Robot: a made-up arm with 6 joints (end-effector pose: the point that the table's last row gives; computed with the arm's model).
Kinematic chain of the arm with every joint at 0, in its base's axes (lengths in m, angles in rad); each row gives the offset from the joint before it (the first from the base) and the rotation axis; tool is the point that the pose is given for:
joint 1: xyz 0 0 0.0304 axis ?
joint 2: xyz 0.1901 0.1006 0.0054 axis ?
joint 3: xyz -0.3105 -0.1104 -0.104 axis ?
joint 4: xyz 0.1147 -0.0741 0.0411 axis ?
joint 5: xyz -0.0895 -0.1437 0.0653 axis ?
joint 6: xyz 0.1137 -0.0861 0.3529 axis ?
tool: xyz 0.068 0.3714 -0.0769
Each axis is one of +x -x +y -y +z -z.
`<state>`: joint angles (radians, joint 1 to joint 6).
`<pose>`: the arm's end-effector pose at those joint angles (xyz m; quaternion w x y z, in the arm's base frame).
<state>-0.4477 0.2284 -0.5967 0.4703 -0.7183 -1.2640</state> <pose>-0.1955 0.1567 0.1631 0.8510 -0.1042 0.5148 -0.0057</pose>
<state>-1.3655 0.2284 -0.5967 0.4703 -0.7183 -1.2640</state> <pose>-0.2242 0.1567 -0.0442 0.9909 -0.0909 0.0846 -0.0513</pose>
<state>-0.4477 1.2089 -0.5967 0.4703 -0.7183 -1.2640</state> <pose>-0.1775 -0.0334 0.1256 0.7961 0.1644 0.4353 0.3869</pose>
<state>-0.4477 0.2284 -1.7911 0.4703 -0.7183 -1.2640</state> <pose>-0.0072 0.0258 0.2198 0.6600 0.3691 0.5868 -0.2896</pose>
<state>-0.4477 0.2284 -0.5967 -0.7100 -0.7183 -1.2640</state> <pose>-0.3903 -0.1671 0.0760 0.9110 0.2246 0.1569 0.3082</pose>
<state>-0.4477 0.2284 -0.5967 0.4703 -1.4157 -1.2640</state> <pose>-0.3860 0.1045 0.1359 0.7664 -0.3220 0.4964 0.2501</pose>
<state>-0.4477 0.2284 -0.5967 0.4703 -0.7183 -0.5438</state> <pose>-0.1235 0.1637 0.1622 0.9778 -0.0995 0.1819 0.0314</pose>
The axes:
joint 1: +y
joint 2: +x
joint 3: +z
joint 4: -x
joint 5: -z
joint 6: -y

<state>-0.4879 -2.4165 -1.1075 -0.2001 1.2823 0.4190</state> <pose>-0.3886 0.7260 0.0745 0.1776 0.2945 0.8726 0.3467</pose>
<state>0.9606 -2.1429 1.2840 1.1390 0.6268 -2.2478</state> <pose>-0.3549 0.0352 0.2519 0.0314 0.9891 -0.1074 0.0961</pose>
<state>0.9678 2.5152 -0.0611 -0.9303 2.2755 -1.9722</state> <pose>-0.2253 0.7383 -0.2161 0.9097 -0.2843 -0.0086 -0.3026</pose>
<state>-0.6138 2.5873 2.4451 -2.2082 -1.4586 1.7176</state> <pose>0.1281 0.1501 0.5282 0.5791 -0.3194 -0.6247 -0.4152</pose>
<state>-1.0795 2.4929 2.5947 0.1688 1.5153 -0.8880</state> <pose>-0.0662 -0.2806 -0.2334 0.1855 0.3787 -0.5293 0.7362</pose>
